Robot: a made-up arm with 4 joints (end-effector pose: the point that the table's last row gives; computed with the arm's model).
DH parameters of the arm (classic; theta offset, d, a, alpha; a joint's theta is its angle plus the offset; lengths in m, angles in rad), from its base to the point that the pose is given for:
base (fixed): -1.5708 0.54 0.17 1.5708
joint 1: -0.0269 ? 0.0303 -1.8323
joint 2: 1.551 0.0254 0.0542 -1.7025
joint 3: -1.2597 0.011 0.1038 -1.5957
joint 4: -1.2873 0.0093 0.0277 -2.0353
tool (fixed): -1.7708 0.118 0 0
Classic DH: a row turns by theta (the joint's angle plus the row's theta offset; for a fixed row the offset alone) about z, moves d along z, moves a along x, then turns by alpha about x.
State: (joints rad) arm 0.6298 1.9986 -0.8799 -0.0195
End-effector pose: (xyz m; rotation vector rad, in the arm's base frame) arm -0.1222 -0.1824 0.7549 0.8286 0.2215 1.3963
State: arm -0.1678 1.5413 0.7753 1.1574
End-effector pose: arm -0.0612 -0.0684 0.6807 0.4603 1.1637 0.2441
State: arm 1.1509 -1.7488 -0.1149 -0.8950
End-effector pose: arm -0.0255 -0.0722 0.6978 -1.7879 -0.4177 -1.8852
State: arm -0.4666 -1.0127 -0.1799 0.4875
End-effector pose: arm -0.1119 -0.3357 0.7037 0.6590 -0.0298 -1.5176
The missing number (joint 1, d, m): 0.1775
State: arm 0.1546 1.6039 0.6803 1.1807
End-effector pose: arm -0.0687 -0.0356 0.6529 0.2572 1.1912 0.1401
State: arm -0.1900 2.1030 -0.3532 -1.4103
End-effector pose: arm -0.2605 -0.2909 0.6749 0.1988 -1.5585 1.5885
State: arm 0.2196 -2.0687 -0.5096 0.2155
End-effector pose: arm -0.0954 -0.1396 0.7463 -0.7689 -0.9307 -2.0392
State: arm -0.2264 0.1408 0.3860 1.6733
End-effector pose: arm -0.0596 -0.2968 0.6197 1.5510 0.6639 -1.3059
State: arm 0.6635 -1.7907 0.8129 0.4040
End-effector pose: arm -0.2023 -0.2611 0.8173 0.3006 -0.5103 -2.4680
